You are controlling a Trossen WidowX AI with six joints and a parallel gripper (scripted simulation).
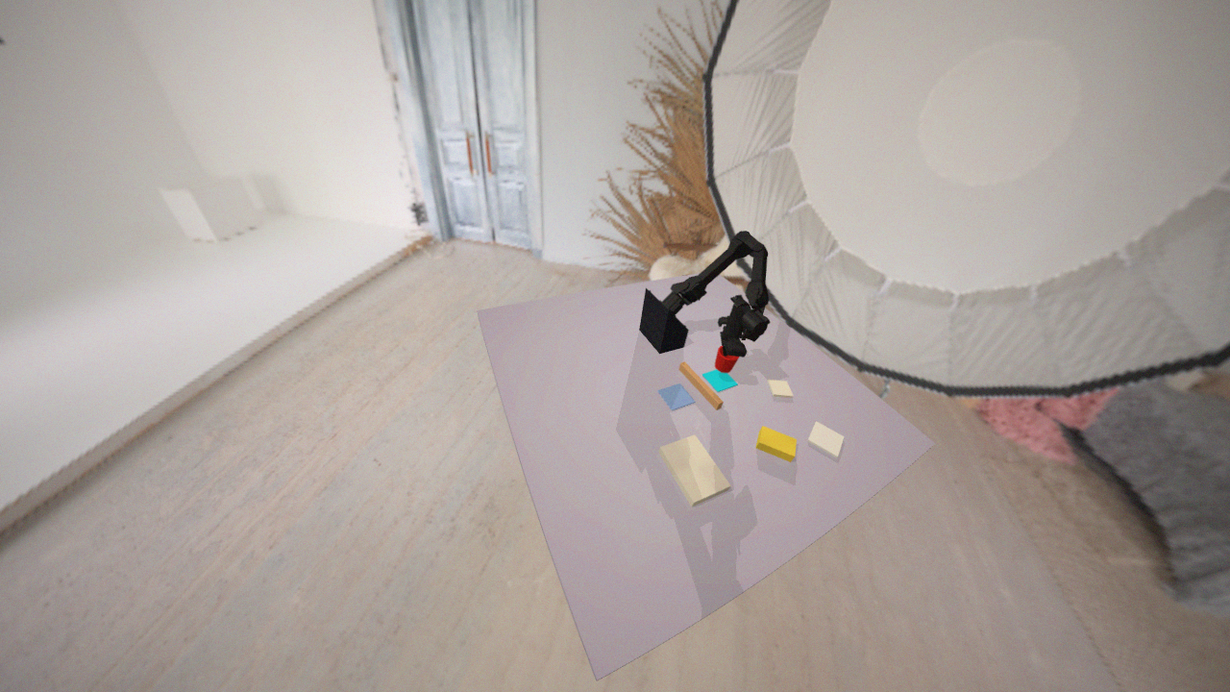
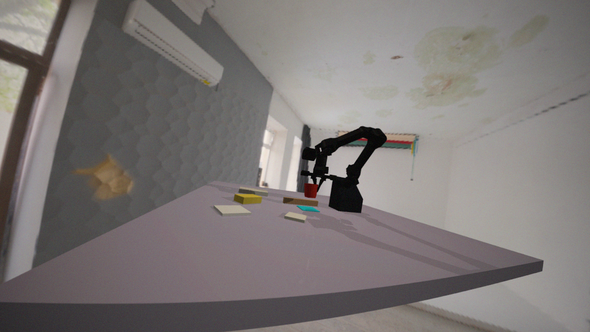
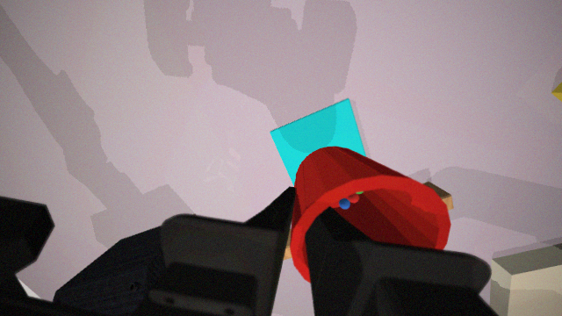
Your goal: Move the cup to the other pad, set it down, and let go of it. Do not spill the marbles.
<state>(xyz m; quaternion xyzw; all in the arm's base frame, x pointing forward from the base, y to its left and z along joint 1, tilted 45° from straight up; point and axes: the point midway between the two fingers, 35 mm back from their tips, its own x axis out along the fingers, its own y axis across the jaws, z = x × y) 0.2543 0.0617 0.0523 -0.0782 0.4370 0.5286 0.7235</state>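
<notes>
Now: the cyan pad 10 cm below my gripper tip, 3 cm ahead of it and 1 cm to the right of it. The rest, counted from my gripper tip: red cup (3 cm ahead, 2 cm to the right); wooden bar (11 cm to the right, 9 cm below, 2 cm ahead); light blue pad (21 cm to the right, 10 cm below, 2 cm ahead).
</notes>
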